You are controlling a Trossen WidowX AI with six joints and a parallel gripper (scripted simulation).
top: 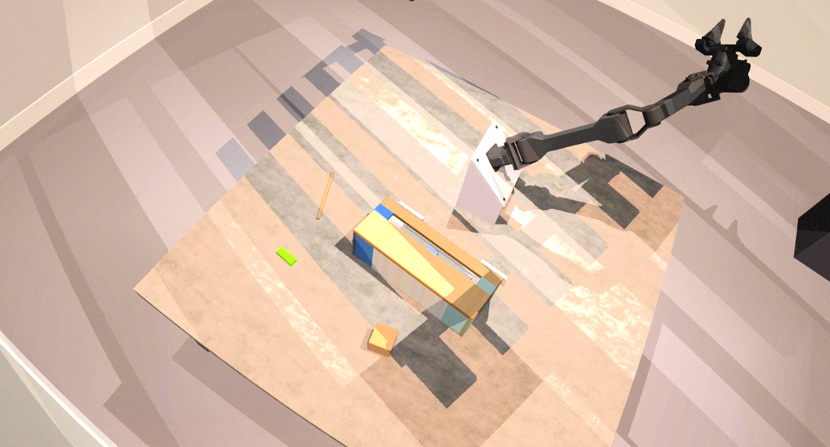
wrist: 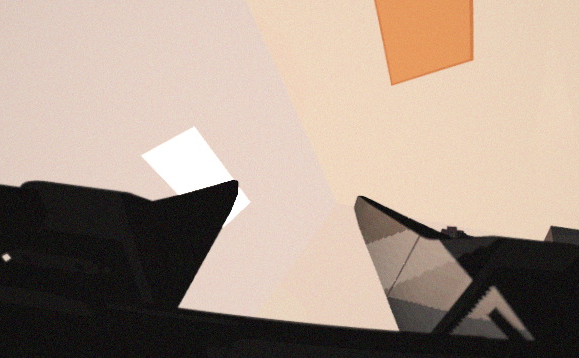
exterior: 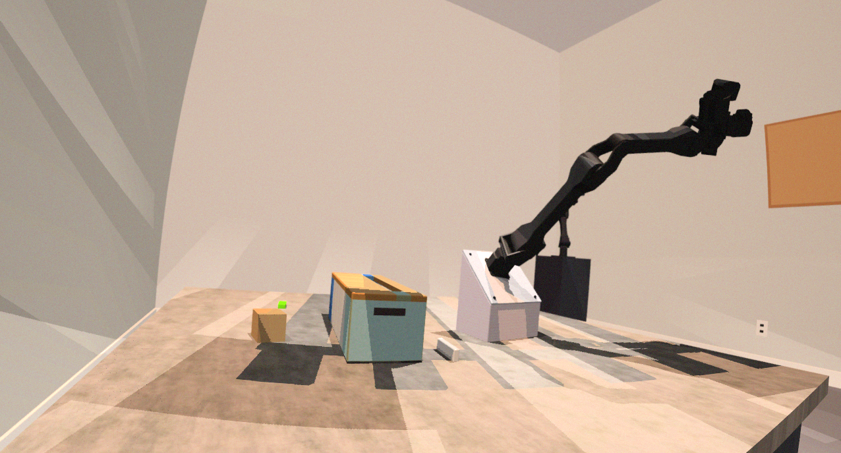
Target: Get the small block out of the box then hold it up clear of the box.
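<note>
The box is 780 mm ahead of my gripper tip, 610 mm below it and 370 mm to the right of it. The rest, counted from my gripper tip: block 800 mm ahead, 590 mm below, 380 mm to the right; then thin wooden stick 770 mm ahead, 760 mm to the right, 670 mm below.
</note>
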